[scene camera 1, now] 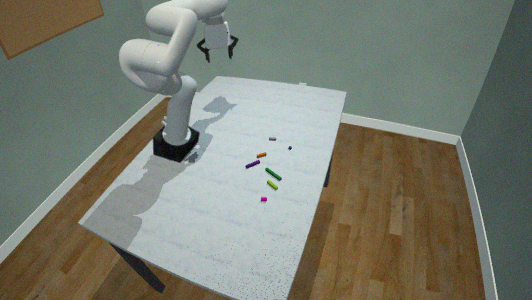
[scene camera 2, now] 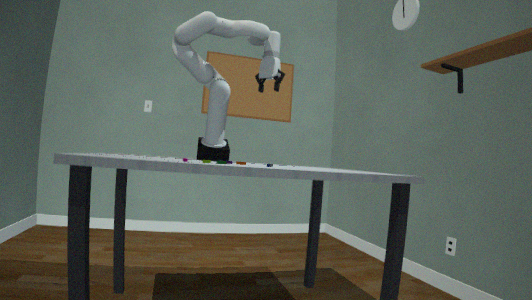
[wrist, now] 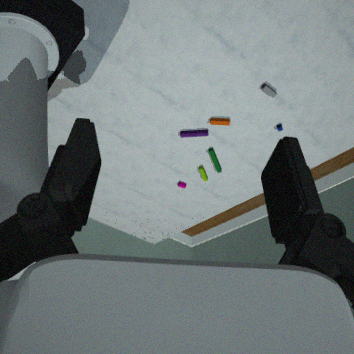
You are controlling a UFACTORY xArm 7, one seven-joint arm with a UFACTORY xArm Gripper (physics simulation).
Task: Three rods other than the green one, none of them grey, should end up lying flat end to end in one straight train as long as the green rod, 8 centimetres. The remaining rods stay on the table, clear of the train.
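Where they show: gripper, fingertip midpoint: [scene camera 1: 219, 59] [scene camera 2: 268, 91] [wrist: 185, 147]; arm's base at its link origin: [scene camera 1: 176, 134] [scene camera 2: 213, 143] [wrist: 14, 50].
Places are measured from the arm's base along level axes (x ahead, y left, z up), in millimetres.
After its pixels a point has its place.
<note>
My gripper [scene camera 1: 219, 60] {y 246, x 95, z 261 mm} [scene camera 2: 269, 91] {y 246, x 95, z 261 mm} [wrist: 185, 147] {y 246, x 95, z 261 mm} is open and empty, high above the table. The green rod [scene camera 1: 273, 174] {y 66, x 446, z -80 mm} [wrist: 215, 160] {y 73, x 440, z -78 mm} lies flat. A lime rod [scene camera 1: 272, 185] {y 16, x 472, z -80 mm} [wrist: 203, 173] {y 24, x 465, z -78 mm} lies near it, and a short magenta rod [scene camera 1: 263, 199] {y -57, x 478, z -80 mm} [scene camera 2: 185, 160] {y -51, x 486, z -85 mm} [wrist: 182, 184] {y -49, x 476, z -80 mm} lies beyond the lime one. A purple rod [scene camera 1: 252, 164] {y 73, x 344, z -81 mm} [wrist: 194, 133] {y 80, x 341, z -78 mm} and an orange rod [scene camera 1: 261, 155] {y 136, x 347, z -81 mm} [scene camera 2: 241, 163] {y 141, x 352, z -84 mm} [wrist: 220, 121] {y 142, x 343, z -78 mm} lie apart on the robot's side of the green rod. A grey rod [scene camera 1: 272, 139] {y 248, x 333, z -82 mm} [wrist: 268, 89] {y 254, x 326, z -77 mm} and a tiny blue rod [scene camera 1: 290, 148] {y 233, x 430, z -83 mm} [scene camera 2: 270, 165] [wrist: 279, 127] {y 237, x 424, z -78 mm} lie farther off. All the rods are apart.
The white table [scene camera 1: 200, 220] {y -243, x 335, z -88 mm} [scene camera 2: 325, 174] {y 407, x 573, z -96 mm} [wrist: 150, 60] {y 108, x 163, z -87 mm} bears the rods and the arm's black base [scene camera 1: 170, 149] {y -71, x 28, z -20 mm} [scene camera 2: 205, 152] {y -30, x 66, z -50 mm}. In the wrist view the base shows at the top left. A wooden shelf [scene camera 2: 480, 50] is on the wall at the right in scene camera 2.
</note>
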